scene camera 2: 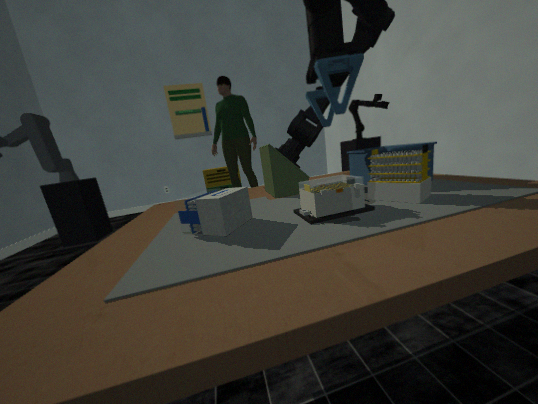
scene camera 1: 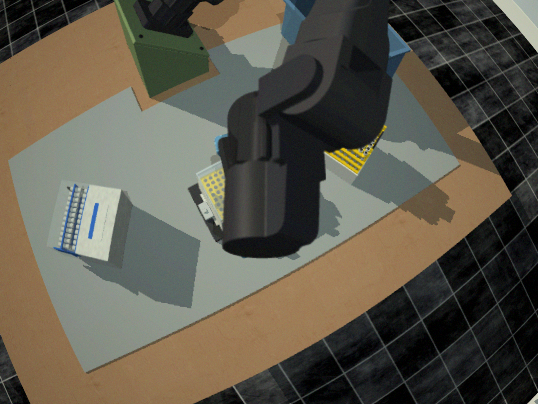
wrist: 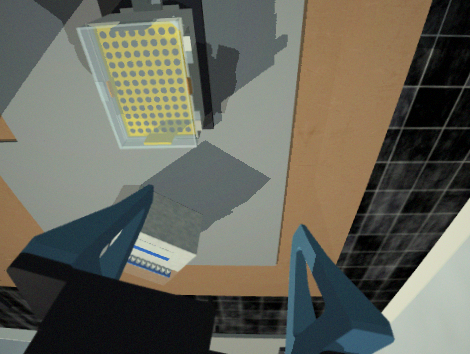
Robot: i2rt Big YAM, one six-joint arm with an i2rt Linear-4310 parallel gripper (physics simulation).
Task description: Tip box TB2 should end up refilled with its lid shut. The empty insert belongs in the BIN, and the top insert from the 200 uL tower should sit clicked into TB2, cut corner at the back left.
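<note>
The tip box (scene camera 2: 324, 204), which I take for TB2, stands on a dark base plate (scene camera 1: 216, 232) (scene camera 2: 312, 220) (wrist: 209, 117). Its yellow insert (scene camera 1: 212, 185) (wrist: 150, 82) shows rows of grey holes with no tips standing up. A clear lid (scene camera 2: 325, 181) (wrist: 101, 92) appears to lie over it. The yellow tower (scene camera 1: 352, 159) (scene camera 2: 398, 167) holds stacked inserts with tips on a white base. The blue BIN (scene camera 1: 400, 47) (scene camera 2: 358, 166) stands behind the tower. My gripper (scene camera 2: 333, 117) (wrist: 226, 211) is open and empty, high above the tip box. The arm hides its fingertips in scene camera 1.
A white box with blue racks (scene camera 1: 102, 222) (scene camera 2: 220, 212) (wrist: 167, 240) lies on the mat (scene camera 1: 150, 330) (scene camera 2: 150, 282) (wrist: 250, 240) to the left of the tip box. A green wedge mount (scene camera 1: 175, 62) (scene camera 2: 280, 175) with a dark arm stands at the back.
</note>
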